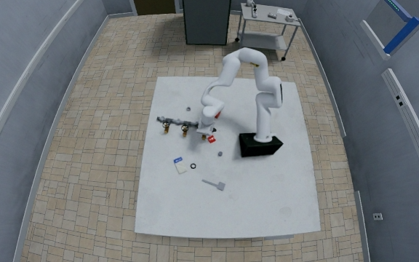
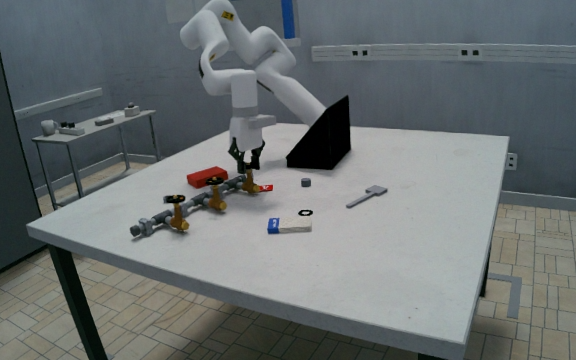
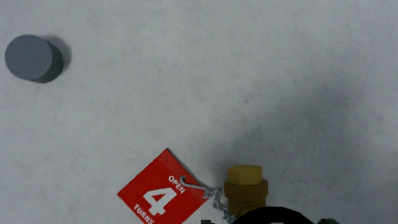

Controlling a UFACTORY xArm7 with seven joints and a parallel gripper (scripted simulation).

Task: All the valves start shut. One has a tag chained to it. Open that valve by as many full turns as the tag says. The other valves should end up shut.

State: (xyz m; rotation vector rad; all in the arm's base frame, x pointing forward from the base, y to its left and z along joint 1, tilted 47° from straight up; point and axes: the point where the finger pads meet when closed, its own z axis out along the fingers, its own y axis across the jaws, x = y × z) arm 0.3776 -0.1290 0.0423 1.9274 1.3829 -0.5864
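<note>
The red tag is 90 mm below my hand, 40 mm behind it and 30 mm to the left of it. The rest, counted from my hand: white box (200 mm to the left, 190 mm ahead, 90 mm below); red block (210 mm to the right, 80 mm below, 80 mm behind); grey flat tool (360 mm to the left, 90 mm below, 30 mm behind).
</note>
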